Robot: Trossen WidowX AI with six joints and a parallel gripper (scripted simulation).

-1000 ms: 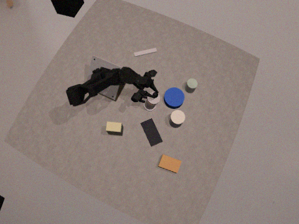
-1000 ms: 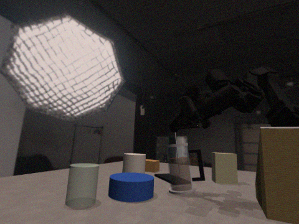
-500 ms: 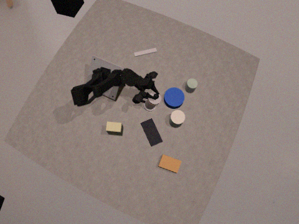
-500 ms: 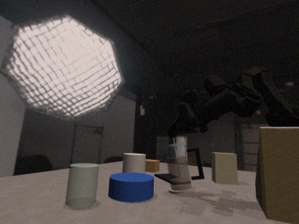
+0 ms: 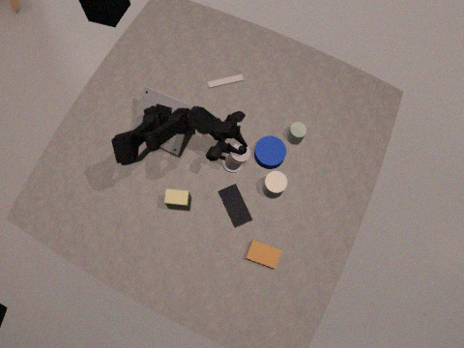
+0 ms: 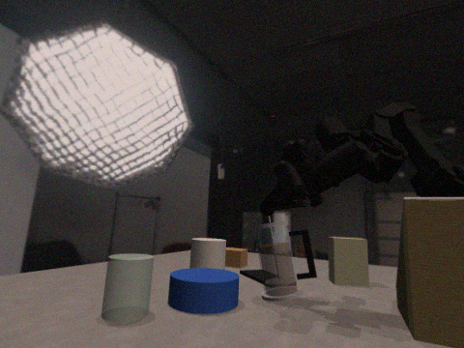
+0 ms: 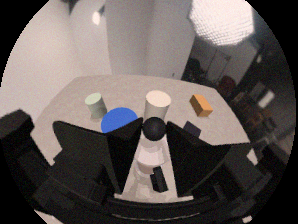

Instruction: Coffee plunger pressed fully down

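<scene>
The coffee press is 40 mm behind my gripper tip and 80 mm below it. Round my gripper tip: pale green cylinder (160 mm ahead, 190 mm to the left, 130 mm below); then white cylinder (140 mm ahead, 40 mm to the right, 120 mm below); then dark flat slab (30 mm ahead, 150 mm to the right, 170 mm below).
</scene>
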